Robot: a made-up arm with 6 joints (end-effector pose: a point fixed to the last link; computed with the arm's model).
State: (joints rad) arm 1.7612 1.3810 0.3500 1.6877 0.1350 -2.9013
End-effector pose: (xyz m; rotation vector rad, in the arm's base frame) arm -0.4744 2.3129 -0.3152 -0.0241 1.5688 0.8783
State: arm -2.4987 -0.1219 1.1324 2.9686 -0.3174 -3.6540
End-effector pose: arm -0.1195 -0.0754 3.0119 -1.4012 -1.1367 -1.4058
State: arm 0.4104 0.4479 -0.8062 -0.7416 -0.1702 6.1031
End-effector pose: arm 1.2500 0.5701 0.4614 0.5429 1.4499 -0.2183
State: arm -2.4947 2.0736 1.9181 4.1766 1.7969 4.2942
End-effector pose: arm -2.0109 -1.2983 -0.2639 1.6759 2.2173 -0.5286
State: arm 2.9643 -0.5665 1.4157 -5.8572 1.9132 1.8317
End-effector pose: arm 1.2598 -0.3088 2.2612 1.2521 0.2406 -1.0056
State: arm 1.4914 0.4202 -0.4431 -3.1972 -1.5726 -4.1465
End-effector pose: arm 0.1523 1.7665 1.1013 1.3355 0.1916 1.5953
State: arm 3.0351 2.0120 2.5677 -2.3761 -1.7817 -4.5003
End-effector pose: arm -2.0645 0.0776 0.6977 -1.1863 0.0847 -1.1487
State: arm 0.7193 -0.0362 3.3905 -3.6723 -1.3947 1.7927
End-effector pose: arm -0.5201 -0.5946 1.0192 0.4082 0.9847 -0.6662
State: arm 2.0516 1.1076 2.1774 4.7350 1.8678 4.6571
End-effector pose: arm -0.5874 1.5602 1.9875 -2.0414 -0.1647 0.4506
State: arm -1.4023 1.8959 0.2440 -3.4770 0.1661 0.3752
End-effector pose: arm 0.2736 -1.5401 -1.3045 -1.1892 0.8965 1.4311
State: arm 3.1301 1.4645 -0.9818 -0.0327 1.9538 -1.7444
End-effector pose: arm -1.0471 0.0184 -0.4214 -0.3983 2.0621 1.7619
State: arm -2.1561 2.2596 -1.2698 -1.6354 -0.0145 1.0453
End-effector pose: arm 0.0245 0.0314 -0.1875 -2.0911 -1.2678 -0.0735
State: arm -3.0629 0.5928 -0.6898 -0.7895 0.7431 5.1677
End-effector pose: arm -1.6172 -0.0263 0.4352 -0.1565 1.6378 1.6910
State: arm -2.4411 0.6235 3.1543 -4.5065 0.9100 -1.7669
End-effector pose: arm 0.1930 -0.0496 1.9928 -2.5226 0.2796 -0.7921
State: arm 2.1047 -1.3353 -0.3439 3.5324 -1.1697 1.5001
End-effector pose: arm 0.3531 -0.7420 1.8952 -1.5755 0.2794 -1.8689
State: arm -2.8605 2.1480 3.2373 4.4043 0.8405 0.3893
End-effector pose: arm -1.6743 -0.3283 0.8271 -1.1704 -2.3531 -1.4402
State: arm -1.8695 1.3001 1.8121 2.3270 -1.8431 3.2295
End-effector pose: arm -0.7795 -2.0314 1.5775 1.5526 2.2947 1.4397
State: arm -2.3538 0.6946 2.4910 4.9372 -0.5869 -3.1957
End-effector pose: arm -0.3192 -0.4814 2.5775 2.0963 -0.9586 1.0444
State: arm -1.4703 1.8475 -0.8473 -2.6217 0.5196 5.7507
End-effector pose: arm -0.0090 -0.4267 -0.6349 0.0586 0.0561 1.9201
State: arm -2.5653 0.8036 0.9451 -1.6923 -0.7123 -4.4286
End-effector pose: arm -1.8777 -1.3828 1.7492 -0.3705 0.1333 -1.8507
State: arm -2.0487 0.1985 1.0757 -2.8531 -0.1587 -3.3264
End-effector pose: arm -0.4807 -0.9487 2.8522 -1.1122 -0.5181 -1.8439
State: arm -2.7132 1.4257 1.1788 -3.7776 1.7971 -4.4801
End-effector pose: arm -2.2387 -1.1560 0.4178 -2.3070 0.8288 0.8480
